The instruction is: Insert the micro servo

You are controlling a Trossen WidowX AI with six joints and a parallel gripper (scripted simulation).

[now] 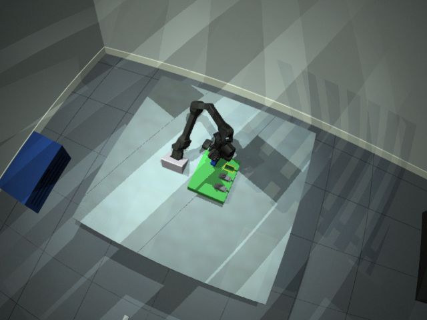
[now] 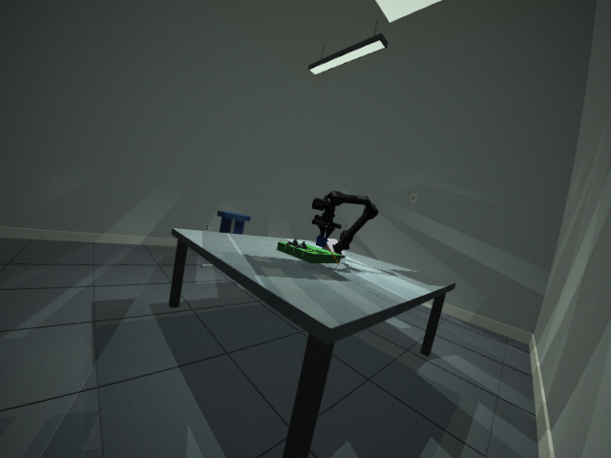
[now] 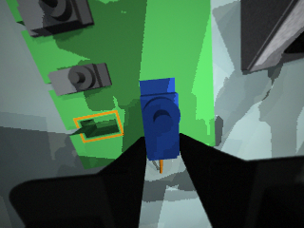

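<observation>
The green deck is 70 mm to the right of my gripper tip and 100 mm below it.
</observation>
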